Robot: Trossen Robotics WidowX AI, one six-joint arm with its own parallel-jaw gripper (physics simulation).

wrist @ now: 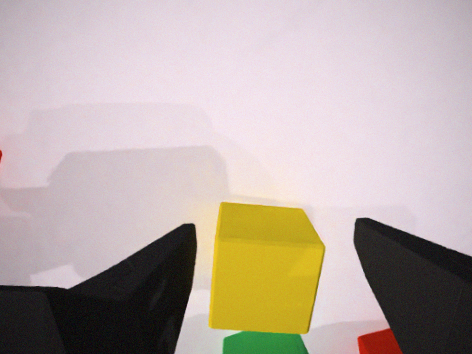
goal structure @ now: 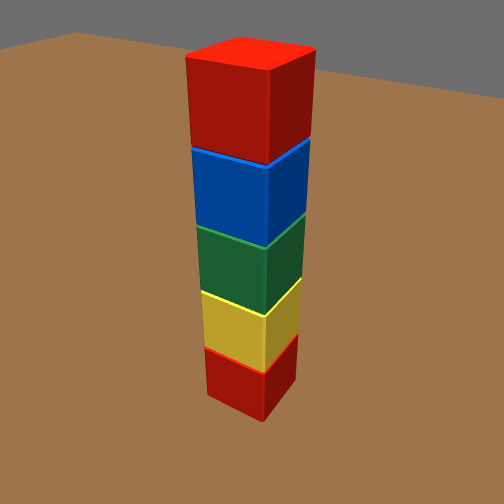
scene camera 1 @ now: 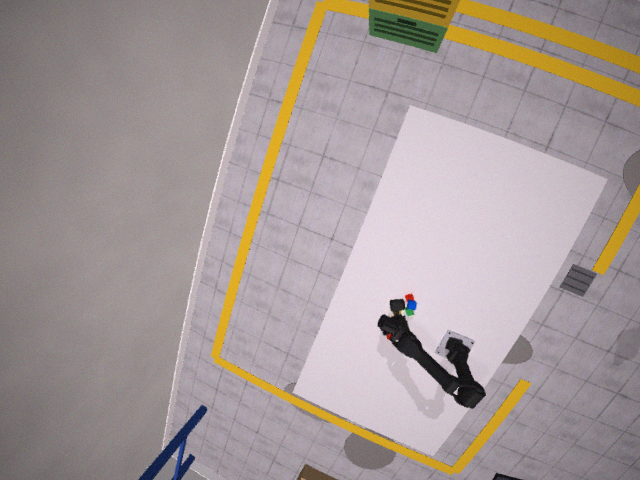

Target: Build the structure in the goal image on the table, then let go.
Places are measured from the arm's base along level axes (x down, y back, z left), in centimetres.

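Pixels of known places: gripper, fingertip midpoint: point(wrist: 275, 232) point(scene camera 1: 394, 310); arm's base at its link origin: point(scene camera 1: 454, 344).
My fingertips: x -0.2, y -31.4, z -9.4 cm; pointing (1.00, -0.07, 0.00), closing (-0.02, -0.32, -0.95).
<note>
For each thing: its top centre in the pictures, then the offset to it from my fingertips. Level surfaces: height alone.
- yellow cube at its top centre: point(wrist: 264, 291) dx -2.1, dy +1.1, dz +0.3 cm
- green cube at its top centre: point(scene camera 1: 409, 312) dx -2.1, dy +6.3, dz -2.0 cm
- blue cube at its top centre: point(scene camera 1: 412, 306) dx -5.5, dy +5.6, dz -6.6 cm
- white table at its surface level: dx +1.1 cm
My gripper point(scene camera 1: 397, 312) point(wrist: 275, 232) is open. In the wrist view its two black fingers stand left and right of a yellow cube point(wrist: 265, 285), with a gap on each side. In the scene view slivers of yellow show at the gripper, which hides most of the cube. A green cube point(scene camera 1: 409, 312) point(wrist: 265, 343) is close by, partly cut off in the wrist view. A blue cube point(scene camera 1: 411, 304) and a red cube point(scene camera 1: 409, 297) stand close together beyond the green one. Another red cube point(scene camera 1: 389, 336) shows partly beside the arm.
The arm point(scene camera 1: 431, 366) reaches across the white table point(scene camera 1: 465, 206) from its base plate point(scene camera 1: 468, 342). The cluster of green, blue and red cubes is close to the gripper's side. A red cube point(wrist: 381, 342) shows partly behind the right finger in the wrist view.
</note>
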